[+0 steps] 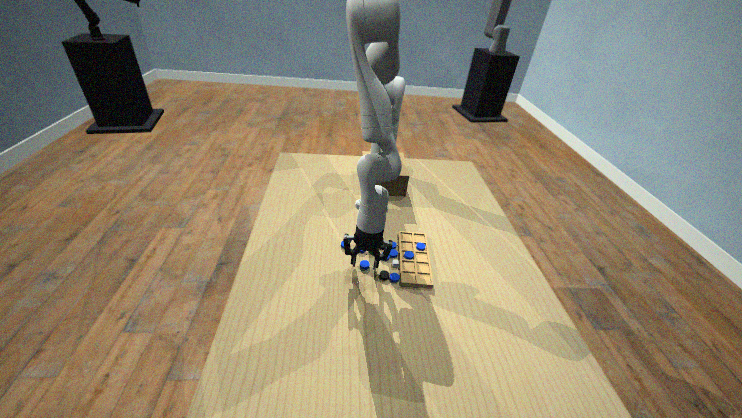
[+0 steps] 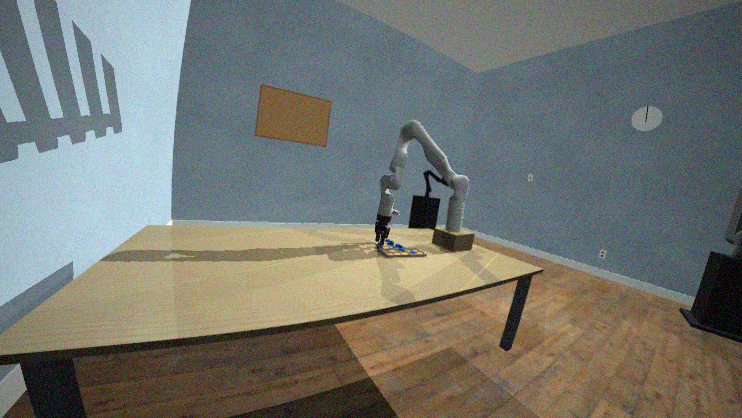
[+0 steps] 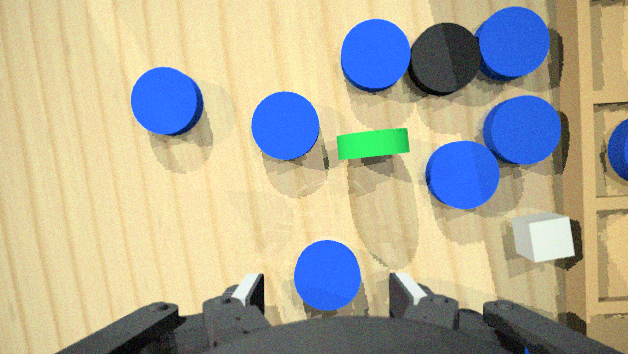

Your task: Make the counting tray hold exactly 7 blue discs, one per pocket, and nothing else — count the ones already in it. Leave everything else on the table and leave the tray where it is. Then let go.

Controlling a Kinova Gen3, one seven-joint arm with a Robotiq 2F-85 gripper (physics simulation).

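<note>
The wooden counting tray point(image 1: 415, 286) point(image 3: 570, 165) has two columns of pockets. One blue disc point(image 1: 421, 246) lies in its right column and another blue disc point(image 1: 409, 254) point(image 3: 620, 150) in its left column. My gripper point(image 1: 365, 263) point(image 3: 326, 295) is open, low over the table left of the tray. Between its fingers, with a gap on each side, a blue disc point(image 1: 364, 265) point(image 3: 327, 272) lies flat on the table. More loose blue discs lie beyond it, such as a far-left disc point(image 3: 165, 101), a disc point(image 3: 285, 125), a disc point(image 3: 375, 54) and a disc point(image 3: 462, 174) touching a disc point(image 3: 522, 130).
A black disc point(image 3: 445, 58) sits between two blue ones. A green disc point(image 3: 373, 143) stands on edge. A white cube point(image 1: 395, 263) point(image 3: 543, 236) is close to the tray's left wall. Another black disc point(image 1: 384, 275) lies by a blue disc point(image 1: 394, 277) near the tray's front corner.
</note>
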